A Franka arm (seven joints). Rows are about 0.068 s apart.
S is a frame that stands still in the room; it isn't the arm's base.
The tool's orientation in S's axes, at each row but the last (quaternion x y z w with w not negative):
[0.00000 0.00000 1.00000 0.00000]
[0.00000 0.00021 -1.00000 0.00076]
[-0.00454 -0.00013 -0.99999 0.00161]
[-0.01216 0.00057 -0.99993 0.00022]
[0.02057 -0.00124 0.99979 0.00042]
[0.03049 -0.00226 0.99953 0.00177]
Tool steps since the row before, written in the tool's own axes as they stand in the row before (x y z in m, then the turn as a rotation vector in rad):
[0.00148 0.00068 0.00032 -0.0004 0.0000 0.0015]
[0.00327 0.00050 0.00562 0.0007 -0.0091 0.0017]
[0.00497 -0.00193 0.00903 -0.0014 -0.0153 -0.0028]
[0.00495 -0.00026 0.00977 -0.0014 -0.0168 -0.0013]
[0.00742 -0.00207 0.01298 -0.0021 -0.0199 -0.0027]
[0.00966 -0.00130 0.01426 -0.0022 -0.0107 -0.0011]
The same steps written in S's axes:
[-0.00148 -0.00068 0.00032 0.0004 0.0000 0.0015]
[-0.00327 -0.00051 0.00562 -0.0007 0.0091 0.0017]
[-0.00489 0.00192 0.00907 0.0013 0.0153 -0.0028]
[-0.00471 0.00025 0.00989 0.0014 0.0168 -0.0013]
[-0.00688 0.00204 0.01328 0.0020 0.0199 -0.0027]
[-0.00877 0.00127 0.01483 0.0022 0.0107 -0.0012]

